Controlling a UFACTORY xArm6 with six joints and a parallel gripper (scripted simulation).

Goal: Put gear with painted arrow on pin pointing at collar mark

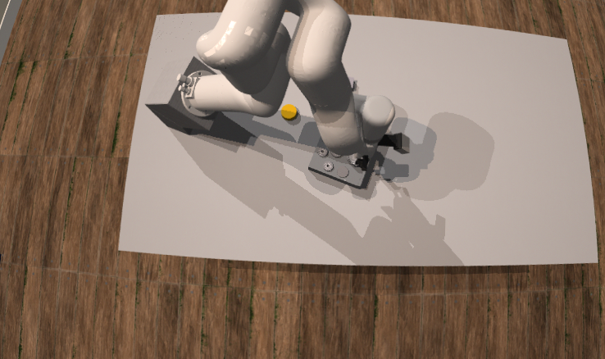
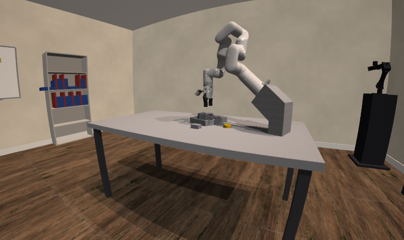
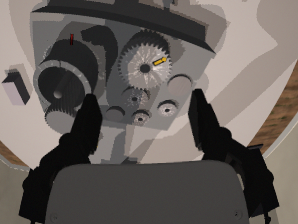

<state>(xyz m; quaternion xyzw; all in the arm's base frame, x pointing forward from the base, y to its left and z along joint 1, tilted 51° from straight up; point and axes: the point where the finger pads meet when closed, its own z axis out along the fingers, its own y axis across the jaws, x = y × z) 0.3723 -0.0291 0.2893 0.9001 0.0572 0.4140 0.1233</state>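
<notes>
The gear lies 8 cm below my hand. The rest, counted from my hand: small grey block: 26 cm to the left, 12 cm below, 4 cm behind; then yellow disc: 22 cm behind, 15 cm to the left, 12 cm below.
</notes>
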